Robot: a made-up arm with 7 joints.
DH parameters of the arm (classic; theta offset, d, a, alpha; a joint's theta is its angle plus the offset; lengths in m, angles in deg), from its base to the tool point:
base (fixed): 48.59 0 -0.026 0
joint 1: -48.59 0.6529 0.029 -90
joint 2: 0 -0.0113 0.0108 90
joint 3: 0 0.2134 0.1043 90
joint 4: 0 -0.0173 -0.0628 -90
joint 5: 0 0.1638 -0.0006 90
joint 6: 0 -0.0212 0.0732 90
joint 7: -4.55 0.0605 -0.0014 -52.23
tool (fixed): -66.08 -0.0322 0 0
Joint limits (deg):
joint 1: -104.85..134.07
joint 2: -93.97..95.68
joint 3: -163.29..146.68
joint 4: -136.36..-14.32
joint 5: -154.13..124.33
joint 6: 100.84..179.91
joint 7: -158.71..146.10
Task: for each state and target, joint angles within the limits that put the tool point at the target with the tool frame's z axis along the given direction. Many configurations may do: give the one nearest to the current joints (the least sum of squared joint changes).
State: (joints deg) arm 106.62 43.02 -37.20 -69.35 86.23 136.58 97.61
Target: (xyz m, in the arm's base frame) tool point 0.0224 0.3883 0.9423 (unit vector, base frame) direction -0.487 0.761 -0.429
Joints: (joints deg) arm 120.94 33.63 -53.40 -59.00 82.65 176.34 89.80
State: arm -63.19 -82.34 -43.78 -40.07 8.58 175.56 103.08
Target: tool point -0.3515 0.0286 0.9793 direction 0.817 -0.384 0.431
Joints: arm -47.05 -86.86 -34.26 -101.34 20.29 162.59 112.96
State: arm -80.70 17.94 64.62 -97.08 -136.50 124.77 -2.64
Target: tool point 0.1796 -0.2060 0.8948 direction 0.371 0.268 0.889
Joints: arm -88.60 -36.48 43.20 -127.59 -134.30 100.84 23.75
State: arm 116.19 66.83 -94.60 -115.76 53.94 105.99 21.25
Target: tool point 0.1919 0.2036 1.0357 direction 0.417 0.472 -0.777
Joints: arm 124.18 34.47 -122.97 -85.32 104.32 126.07 23.16
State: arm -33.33 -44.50 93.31 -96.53 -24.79 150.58 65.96
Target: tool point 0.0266 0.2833 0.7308 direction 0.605 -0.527 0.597
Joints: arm -2.69 -45.70 71.90 -136.36 -41.41 120.05 42.80
